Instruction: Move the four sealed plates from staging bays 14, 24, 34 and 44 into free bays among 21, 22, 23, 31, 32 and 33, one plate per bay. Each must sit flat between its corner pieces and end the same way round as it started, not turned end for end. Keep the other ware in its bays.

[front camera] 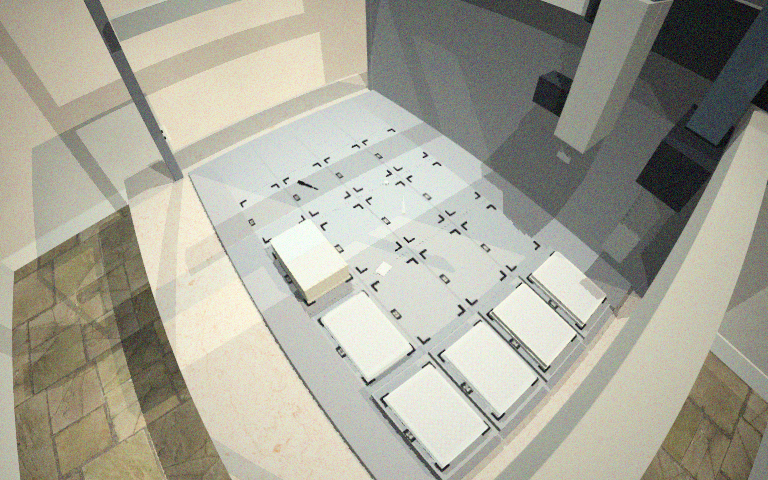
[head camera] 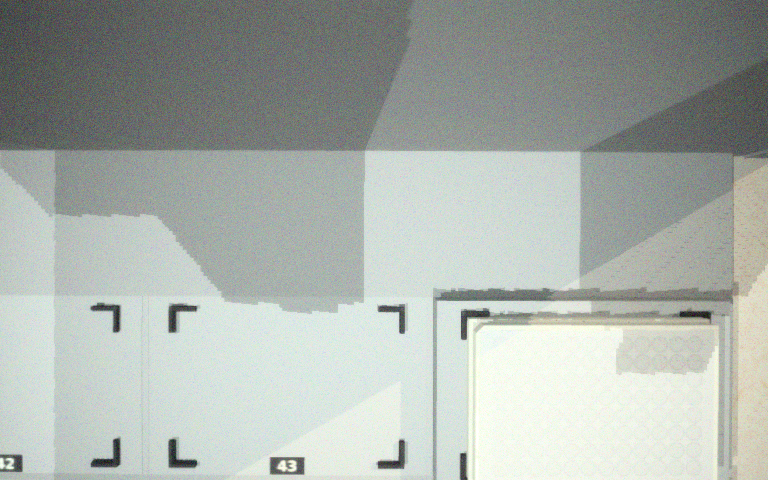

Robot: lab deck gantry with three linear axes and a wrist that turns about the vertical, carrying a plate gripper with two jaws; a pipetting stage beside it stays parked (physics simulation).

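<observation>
In the front view four white sealed plates lie flat in the staging bays at the lower right: bay 14 plate, bay 24 plate, bay 34 plate and bay 44 plate. The bay 44 plate also shows in the head view, cut off below, with round wells faintly visible. Corner pieces of bays 21, 22, 23, 31, 32 and 33 show with no plate between them. The gripper's jaws do not show in either view.
A tall pale box stands in bay 12 and a white plate lies in bay 13. A grey column and a blue column hang at the upper right, near dark blocks. Bay label 43 shows.
</observation>
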